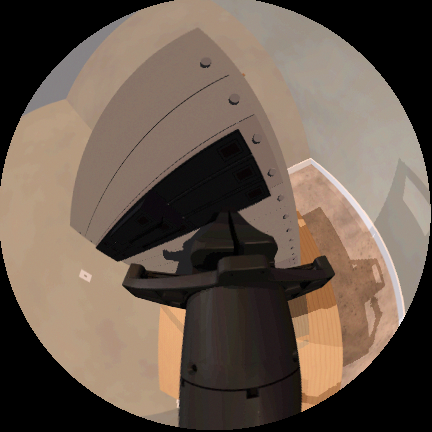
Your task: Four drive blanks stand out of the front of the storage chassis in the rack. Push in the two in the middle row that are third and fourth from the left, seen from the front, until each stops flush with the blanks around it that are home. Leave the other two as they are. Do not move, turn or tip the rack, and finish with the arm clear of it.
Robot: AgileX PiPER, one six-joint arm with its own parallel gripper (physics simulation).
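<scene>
The storage chassis (200,180) is the dark band across the front of the rack (145,105), slanting from lower left to upper right. Its blanks are dark rectangles in rows, with small square recesses showing at the right end and at the left. Near the left middle, a dark raised shape (162,202) seems to stand out of the front; which blank it is, and how far each stands out, is too dark to tell. My gripper (226,213) is shut, with its fingertips together, and appears at the chassis's lower edge. It hides part of the lower front; contact cannot be told.
Light panels with a column of round bolts (234,99) surround the chassis. A wooden surface (320,362) lies below and to the right. A brown speckled area with a white border (377,235) is at the right. A small white plate (85,275) is at the left. The arm's shadow falls on the panels.
</scene>
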